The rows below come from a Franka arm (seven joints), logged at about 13 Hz.
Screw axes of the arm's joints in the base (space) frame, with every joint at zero. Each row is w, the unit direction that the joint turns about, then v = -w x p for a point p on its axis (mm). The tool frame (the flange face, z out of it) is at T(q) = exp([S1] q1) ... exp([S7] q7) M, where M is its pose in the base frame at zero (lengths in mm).
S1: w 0 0 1 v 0.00 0.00 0.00
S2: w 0 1 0 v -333.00 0.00 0.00
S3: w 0 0 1 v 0.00 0.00 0.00
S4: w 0 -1 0 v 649.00 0.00 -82.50
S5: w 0 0 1 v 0.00 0.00 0.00
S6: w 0 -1 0 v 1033.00 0.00 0.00
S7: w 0 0 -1 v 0.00 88.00 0.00
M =
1 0 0 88.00
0 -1 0 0.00
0 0 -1 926.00
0 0 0 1
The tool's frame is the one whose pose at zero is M.
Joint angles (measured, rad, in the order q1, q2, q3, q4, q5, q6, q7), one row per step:
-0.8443, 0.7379, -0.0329, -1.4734, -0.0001, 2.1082, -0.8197
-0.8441, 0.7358, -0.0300, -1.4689, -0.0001, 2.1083, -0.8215
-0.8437, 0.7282, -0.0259, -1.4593, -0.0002, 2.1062, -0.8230
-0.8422, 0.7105, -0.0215, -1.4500, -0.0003, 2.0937, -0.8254
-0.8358, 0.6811, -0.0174, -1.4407, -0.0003, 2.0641, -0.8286
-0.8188, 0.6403, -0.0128, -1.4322, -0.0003, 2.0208, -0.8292
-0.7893, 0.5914, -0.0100, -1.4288, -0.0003, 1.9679, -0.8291
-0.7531, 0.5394, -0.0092, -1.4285, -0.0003, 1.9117, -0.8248
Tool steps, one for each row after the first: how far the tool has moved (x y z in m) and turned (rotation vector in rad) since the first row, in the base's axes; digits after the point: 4 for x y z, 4 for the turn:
0.0024, 0.0001, 0.0034, -0.0036, -0.0059, 0.0042
0.0065, -0.0004, 0.0128, -0.0132, -0.0179, 0.0094
0.0109, 0.0002, 0.0285, -0.0219, -0.0298, 0.0166
0.0168, 0.0042, 0.0513, -0.0265, -0.0383, 0.0290
0.0268, 0.0152, 0.0807, -0.0284, -0.0450, 0.0499
0.0398, 0.0343, 0.1127, -0.0258, -0.0466, 0.0812
0.0526, 0.0582, 0.1449, -0.0218, -0.0448, 0.1134

